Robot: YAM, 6 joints.
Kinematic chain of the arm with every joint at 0, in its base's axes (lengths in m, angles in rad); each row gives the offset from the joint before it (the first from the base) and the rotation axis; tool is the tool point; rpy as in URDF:
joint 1: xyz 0 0 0.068 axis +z
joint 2: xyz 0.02 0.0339 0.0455 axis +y
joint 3: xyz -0.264 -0.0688 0 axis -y
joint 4: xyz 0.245 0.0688 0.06 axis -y
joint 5: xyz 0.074 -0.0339 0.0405 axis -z
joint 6: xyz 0.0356 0 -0.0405 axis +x
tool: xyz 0 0 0 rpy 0 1.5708 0
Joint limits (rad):
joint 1: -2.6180..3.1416
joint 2: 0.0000..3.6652
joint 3: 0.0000..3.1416
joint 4: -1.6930..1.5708
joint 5: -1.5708..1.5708
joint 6: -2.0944..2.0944
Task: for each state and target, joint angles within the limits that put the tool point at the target. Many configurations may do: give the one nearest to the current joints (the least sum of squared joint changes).
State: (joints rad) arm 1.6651 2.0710 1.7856 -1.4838 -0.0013 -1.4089
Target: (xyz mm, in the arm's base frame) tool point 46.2 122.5 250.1
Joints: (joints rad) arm 1.2366 1.1829 0.9170 -1.6930 0.0973 -1.4089
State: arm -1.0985 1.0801 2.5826 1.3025 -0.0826 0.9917
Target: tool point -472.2 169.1 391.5
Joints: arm -0.3420 0.5822 2.7960 1.1793 -0.0267 0.9917
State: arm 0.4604 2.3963 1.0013 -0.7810 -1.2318 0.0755
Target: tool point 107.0 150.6 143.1
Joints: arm 0.7674 1.6433 0.6910 -1.2320 -1.2791 0.0755
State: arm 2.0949 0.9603 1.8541 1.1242 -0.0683 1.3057
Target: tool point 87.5 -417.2 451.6
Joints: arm 1.7857 0.3469 2.0393 1.3355 -0.0976 1.3057
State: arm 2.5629 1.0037 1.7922 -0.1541 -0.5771 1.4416
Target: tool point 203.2 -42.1 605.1
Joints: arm 3.0234 0.5554 1.9963 -0.1143 -0.5252 1.4416
